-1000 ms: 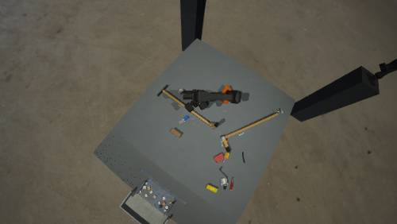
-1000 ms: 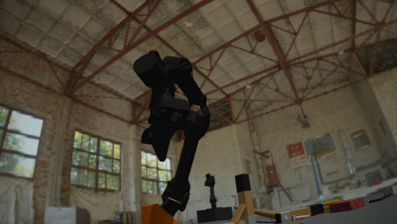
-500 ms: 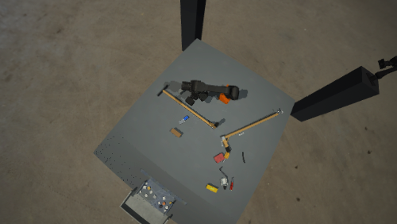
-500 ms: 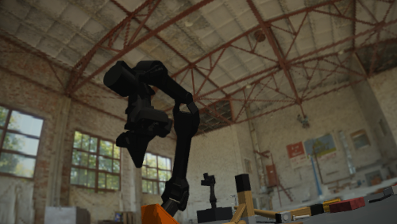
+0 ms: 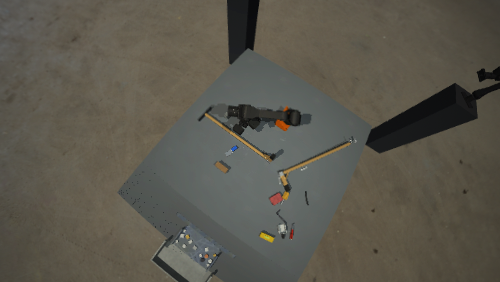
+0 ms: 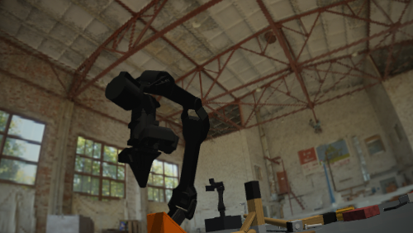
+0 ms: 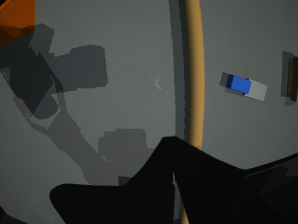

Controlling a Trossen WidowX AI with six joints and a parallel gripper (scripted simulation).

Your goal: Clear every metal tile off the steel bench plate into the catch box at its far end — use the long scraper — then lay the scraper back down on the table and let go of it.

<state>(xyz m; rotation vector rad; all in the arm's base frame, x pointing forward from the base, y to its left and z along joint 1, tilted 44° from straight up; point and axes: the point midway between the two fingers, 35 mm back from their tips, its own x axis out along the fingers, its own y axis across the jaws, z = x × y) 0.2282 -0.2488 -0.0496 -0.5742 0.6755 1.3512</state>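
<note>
Right now the long scraper is 5 cm ahead of my gripper tip, 3 cm to the right of it and 7 cm below it. From my gripper tip the other things lie so: wooden block: 29 cm ahead, 12 cm below; grey piece: 5 cm behind, 16 cm to the right, 12 cm below; blue block: 16 cm ahead, 1 cm to the right, 13 cm below.
</note>
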